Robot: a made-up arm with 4 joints. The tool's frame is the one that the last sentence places.
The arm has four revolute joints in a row. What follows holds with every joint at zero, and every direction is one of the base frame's.
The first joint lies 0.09 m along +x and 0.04 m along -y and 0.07 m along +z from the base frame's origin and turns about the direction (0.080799, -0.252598, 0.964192), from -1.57 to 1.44 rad.
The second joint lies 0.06 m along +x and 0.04 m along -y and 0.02 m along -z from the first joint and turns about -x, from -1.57 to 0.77 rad.
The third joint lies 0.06 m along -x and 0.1 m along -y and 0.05 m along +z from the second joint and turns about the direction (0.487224, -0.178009, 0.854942), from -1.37 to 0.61 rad.
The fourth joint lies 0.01 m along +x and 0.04 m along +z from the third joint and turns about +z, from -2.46 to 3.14 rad.
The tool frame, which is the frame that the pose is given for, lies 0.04 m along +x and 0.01 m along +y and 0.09 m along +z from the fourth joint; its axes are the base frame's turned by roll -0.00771, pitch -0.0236 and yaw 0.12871 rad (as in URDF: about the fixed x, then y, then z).
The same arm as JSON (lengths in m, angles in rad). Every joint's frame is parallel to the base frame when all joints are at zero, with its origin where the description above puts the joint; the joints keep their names.
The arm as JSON. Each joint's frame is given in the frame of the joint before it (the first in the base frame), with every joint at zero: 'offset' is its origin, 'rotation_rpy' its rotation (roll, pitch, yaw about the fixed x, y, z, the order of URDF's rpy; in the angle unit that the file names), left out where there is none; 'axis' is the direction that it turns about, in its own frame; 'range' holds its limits. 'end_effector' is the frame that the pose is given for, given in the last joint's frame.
{"length_unit": "m", "angle_unit": "rad", "chain": [
  {"id": "joint 1", "offset": [0.09, -0.04, 0.07], "axis": [0.080799, -0.252598, 0.964192], "range": [-1.57, 1.44]},
  {"id": "joint 2", "offset": [0.06, -0.04, -0.02], "axis": [-1.0, 0.0, 0.0], "range": [-1.57, 0.77]},
  {"id": "joint 3", "offset": [-0.06, -0.1, 0.05], "axis": [0.487224, -0.178009, 0.854942], "range": [-1.37, 0.61]},
  {"id": "joint 4", "offset": [0.01, 0.0, 0.04], "axis": [0.0, 0.0, 1.0], "range": [-2.46, 3.14]}
], "end_effector": {"offset": [0.04, 0.01, 0.09], "rotation_rpy": [-0.0077, -0.0236, 0.1287]}}

